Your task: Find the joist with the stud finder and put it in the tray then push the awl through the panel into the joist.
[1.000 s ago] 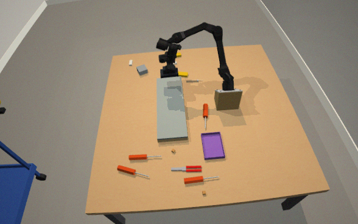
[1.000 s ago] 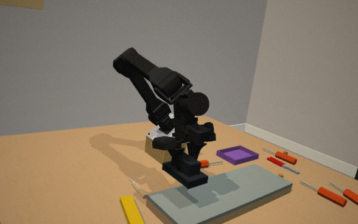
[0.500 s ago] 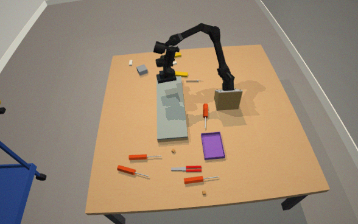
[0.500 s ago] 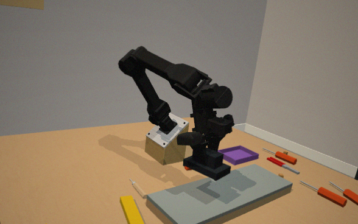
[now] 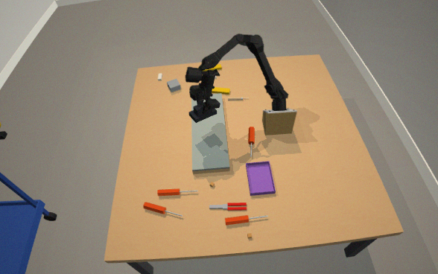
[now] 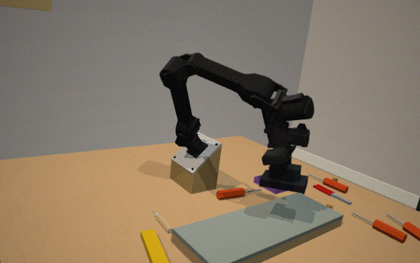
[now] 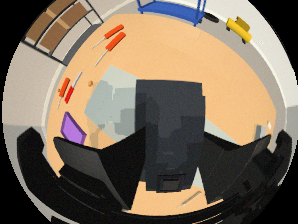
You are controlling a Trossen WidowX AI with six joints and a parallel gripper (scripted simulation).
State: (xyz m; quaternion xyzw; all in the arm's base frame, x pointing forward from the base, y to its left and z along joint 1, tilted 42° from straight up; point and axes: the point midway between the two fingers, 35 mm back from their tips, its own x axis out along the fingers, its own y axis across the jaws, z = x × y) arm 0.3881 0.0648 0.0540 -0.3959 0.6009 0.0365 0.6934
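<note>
My gripper tip is 2 cm past the stud finder, 1 cm to the left of it and 2 cm below it. Round my gripper tip: purple tray: 26 cm behind, 29 cm to the left, 17 cm below; awl: 22 cm behind, 26 cm to the right, 18 cm below; grey cube: 19 cm ahead, 41 cm to the right, 17 cm below.
</note>
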